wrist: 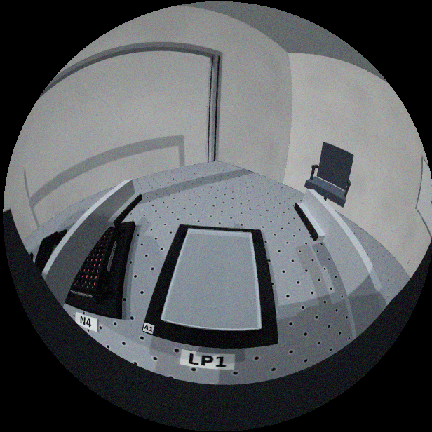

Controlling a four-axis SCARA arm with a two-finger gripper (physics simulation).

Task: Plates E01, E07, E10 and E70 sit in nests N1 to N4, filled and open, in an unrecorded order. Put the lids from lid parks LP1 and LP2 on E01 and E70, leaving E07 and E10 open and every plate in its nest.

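Observation:
A clear, pale rectangular lid (212, 280) lies flat inside the black frame of lid park LP1 (269, 305), in the middle of the wrist view. My gripper (216, 189) is open and empty, with one finger on the left and one on the right, and it hangs above the lid, apart from it. A black plate with red wells (93, 267) sits open in nest N4 (128, 252) at the left. The left finger hides part of this plate, and its label cannot be read from here. Nests N1 and N2 and lid park LP2 cannot be made out.
Part of another black nest or plate (45, 247) shows at the far left, beyond the left finger. The signs N4 (86, 321) and LP1 (207, 360) lie on the perforated grey table (230, 205). A dark blue chair (335, 165) stands beyond the table at the right.

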